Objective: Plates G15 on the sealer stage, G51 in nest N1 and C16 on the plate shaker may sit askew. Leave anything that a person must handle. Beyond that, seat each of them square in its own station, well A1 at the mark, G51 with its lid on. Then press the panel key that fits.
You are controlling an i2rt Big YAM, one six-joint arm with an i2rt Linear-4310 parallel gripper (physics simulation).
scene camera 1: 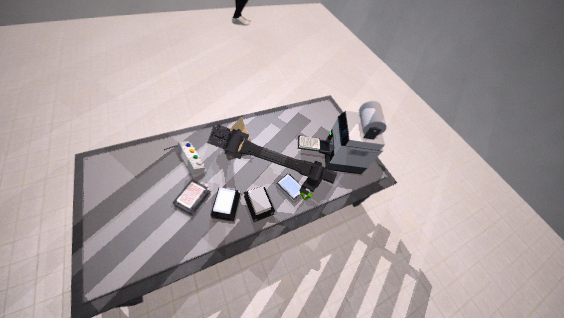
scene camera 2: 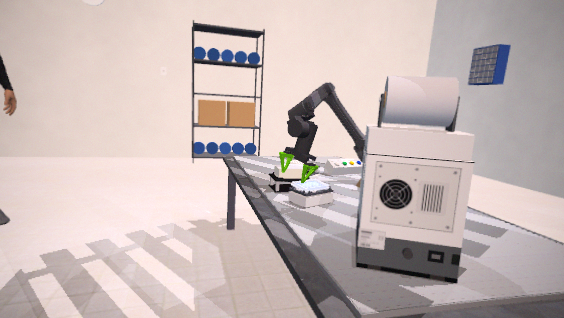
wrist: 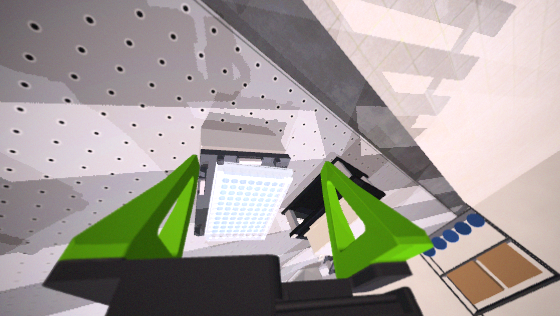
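Note:
My gripper is open with green fingers, above and beside the blue-welled plate. That plate sits on a white, black-topped station, looking slightly turned in the wrist view. A beige plate sits on a black nest. Left of it are a white-topped plate on a black nest and a red-welled plate on a dark station. A pale plate is on the sealer stage. Labels and A1 marks are unreadable.
The sealer with its film roll stands at the right. The key panel has blue, yellow, green and whitish keys. A cardboard piece lies behind the arm. A person is beyond the table.

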